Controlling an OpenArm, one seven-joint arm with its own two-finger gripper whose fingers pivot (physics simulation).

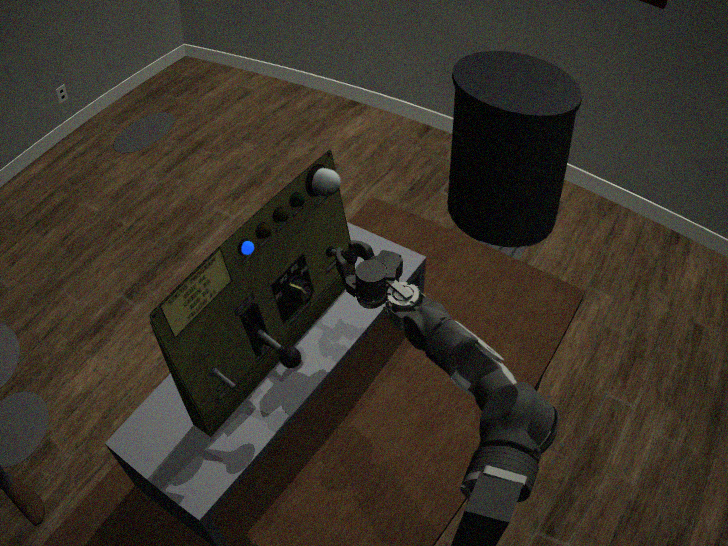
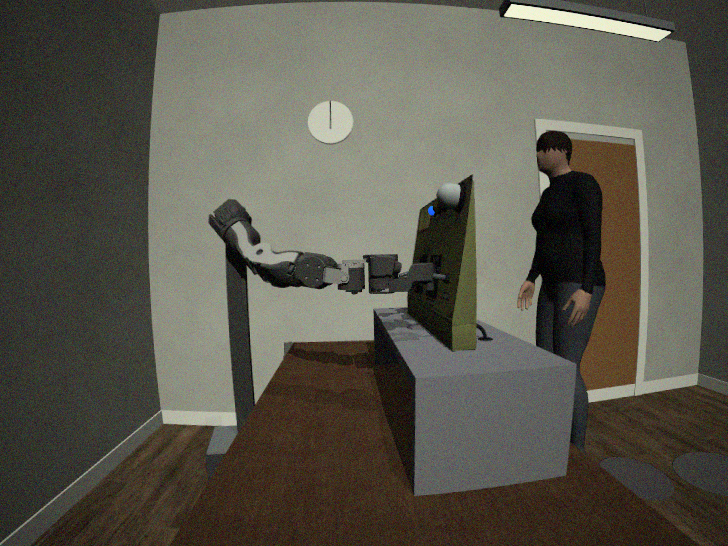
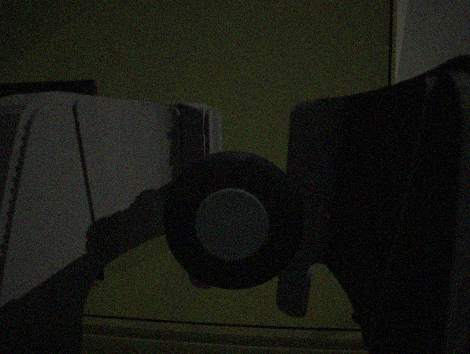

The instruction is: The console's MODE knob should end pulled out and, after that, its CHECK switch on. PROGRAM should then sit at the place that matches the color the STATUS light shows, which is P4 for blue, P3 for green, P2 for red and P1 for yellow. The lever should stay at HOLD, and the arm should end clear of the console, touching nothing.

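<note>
The green console (image 1: 202,352) (image 2: 465,293) stands tilted on a grey block. My gripper (image 1: 348,256) (image 2: 431,276) (image 3: 254,200) is shut on the round black MODE knob (image 3: 233,220) with a grey centre, at the panel's right. The knob's shaft (image 2: 439,276) shows between fingers and panel, so the knob stands out from it. One small lamp (image 1: 246,247) (image 2: 431,210) glows blue; the others beside it are dark. The PROGRAM dial (image 1: 294,287) has a yellow pointer; its position is unreadable. The lever (image 1: 291,356) sticks out with a black ball. A toggle (image 1: 223,377), apparently CHECK, is at lower left; its setting is unclear.
A white dome (image 1: 325,181) (image 2: 449,195) is at the panel's upper right. The grey block (image 1: 141,437) (image 2: 493,429) stands on a brown surface (image 1: 376,429) (image 2: 317,446). A black barrel (image 1: 508,164) stands beyond. A person (image 2: 567,235) stands behind the console.
</note>
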